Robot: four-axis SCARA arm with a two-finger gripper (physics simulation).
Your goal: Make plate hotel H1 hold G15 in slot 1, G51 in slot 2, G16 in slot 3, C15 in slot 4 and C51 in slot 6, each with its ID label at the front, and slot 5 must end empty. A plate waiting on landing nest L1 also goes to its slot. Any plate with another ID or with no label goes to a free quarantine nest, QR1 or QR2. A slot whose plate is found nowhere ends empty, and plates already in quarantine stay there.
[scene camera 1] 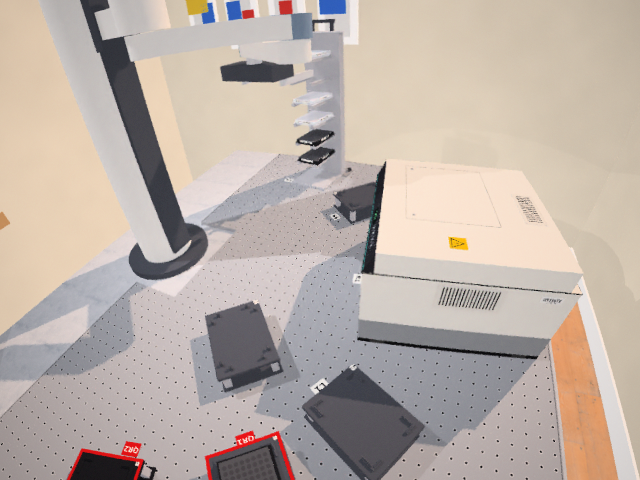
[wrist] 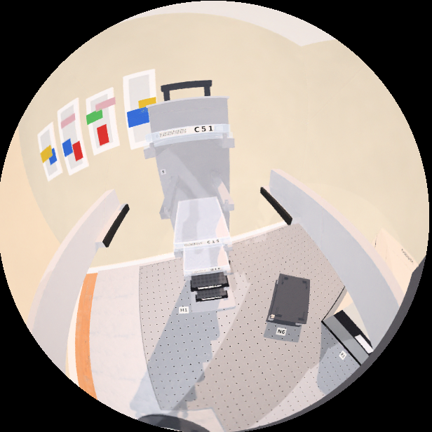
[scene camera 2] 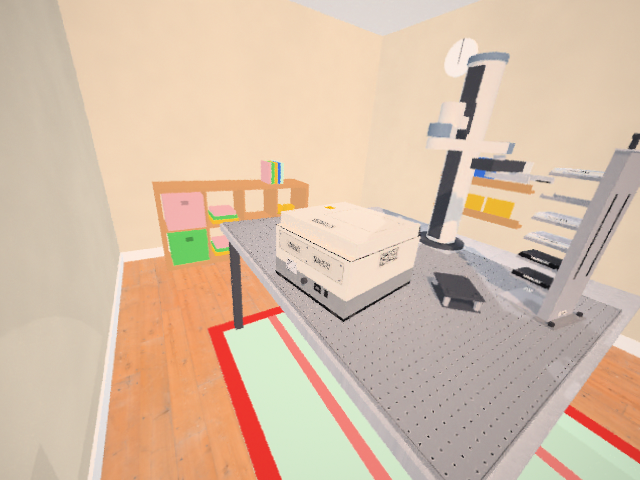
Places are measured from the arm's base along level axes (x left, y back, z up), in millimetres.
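Where they show: gripper, fingertip midpoint: (scene camera 2: 541, 180); arm's base, link origin: (scene camera 1: 169, 251) (scene camera 2: 439, 241).
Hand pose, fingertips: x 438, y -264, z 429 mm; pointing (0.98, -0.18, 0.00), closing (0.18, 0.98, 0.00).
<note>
Things, the pixels of their centre, and the offset from my fingertips. "pt": a spot on its surface instead.
- Plate hotel H1, body centre: (scene camera 1: 321, 105) (scene camera 2: 570, 232) dx +129, dy -33, dz -136 mm
- Plate C15, body centre: (scene camera 1: 313, 97) (scene camera 2: 564, 219) dx +99, dy -17, dz -103 mm
- clear plate, body centre: (scene camera 1: 314, 118) (scene camera 2: 555, 240) dx +99, dy -17, dz -174 mm
- Dark nest N6, body centre: (scene camera 1: 363, 200) (scene camera 2: 455, 290) dx -50, dy -240, dz -388 mm
- cream instrument, body centre: (scene camera 1: 454, 249) (scene camera 2: 345, 249) dx -336, dy -525, dz -294 mm
- Red-rimmed QR1, surface spot: (scene camera 1: 207, 465) pt dx -881, dy -234, dz -366 mm
- QR2, surface spot: (scene camera 1: 77, 457) pt dx -976, dy -26, dz -365 mm
Plate hotel H1 (scene camera 1: 334, 108) (scene camera 2: 594, 232) (wrist: 190, 112) stands at the table's end. In the wrist view, plate C51 (scene camera 1: 320, 53) (scene camera 2: 577, 172) (wrist: 190, 132) is on the top slot, label to the front. The slot 5 ledges below it are empty. Plate C15 (scene camera 1: 314, 98) (scene camera 2: 558, 219) (wrist: 200, 220) lies in slot 4. A clear plate (scene camera 1: 315, 118) (wrist: 205, 262) is in slot 3, its label too small to read surely. Black plates (wrist: 209, 283) (wrist: 211, 295) fill slots 2 and 1. My gripper (scene camera 2: 540, 179) (wrist: 191, 186) is open and empty, below C51's level, fingers apart on either side.
Dark nest N6 (scene camera 1: 356, 201) (scene camera 2: 457, 289) (wrist: 290, 300) and a cream instrument (scene camera 1: 465, 217) (scene camera 2: 346, 237) stand near the hotel. Two dark nests (scene camera 1: 242, 341) (scene camera 1: 364, 418) lie nearer camera 1. Red-rimmed QR1 (scene camera 1: 207, 465) and QR2 (scene camera 1: 77, 457) are cut off; QR2 holds a black object.
</note>
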